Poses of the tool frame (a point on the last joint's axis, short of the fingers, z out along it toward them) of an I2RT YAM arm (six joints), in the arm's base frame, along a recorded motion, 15 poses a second.
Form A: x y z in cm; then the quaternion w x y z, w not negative.
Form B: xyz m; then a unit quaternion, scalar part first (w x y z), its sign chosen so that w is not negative. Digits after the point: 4 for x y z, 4 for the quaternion.
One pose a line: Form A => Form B
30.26 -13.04 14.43 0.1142 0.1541 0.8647 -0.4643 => 0.3026 -0.1304 0.1443 0.1142 0.1541 0.8647 -0.4643
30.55 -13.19 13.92 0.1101 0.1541 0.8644 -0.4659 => 0.3055 -0.1319 0.1392 0.1101 0.1541 0.8644 -0.4659
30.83 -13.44 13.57 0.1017 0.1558 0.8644 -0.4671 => 0.3083 -0.1344 0.1357 0.1017 0.1558 0.8644 -0.4671
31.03 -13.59 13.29 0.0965 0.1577 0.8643 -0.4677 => 0.3103 -0.1359 0.1329 0.0965 0.1577 0.8643 -0.4677
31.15 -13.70 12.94 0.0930 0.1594 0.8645 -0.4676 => 0.3115 -0.1370 0.1294 0.0930 0.1594 0.8645 -0.4676
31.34 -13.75 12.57 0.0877 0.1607 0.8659 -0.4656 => 0.3134 -0.1375 0.1257 0.0877 0.1607 0.8659 -0.4656
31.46 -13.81 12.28 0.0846 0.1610 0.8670 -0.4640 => 0.3146 -0.1381 0.1228 0.0846 0.1610 0.8670 -0.4640
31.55 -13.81 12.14 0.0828 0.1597 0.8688 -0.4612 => 0.3155 -0.1381 0.1214 0.0828 0.1597 0.8688 -0.4612
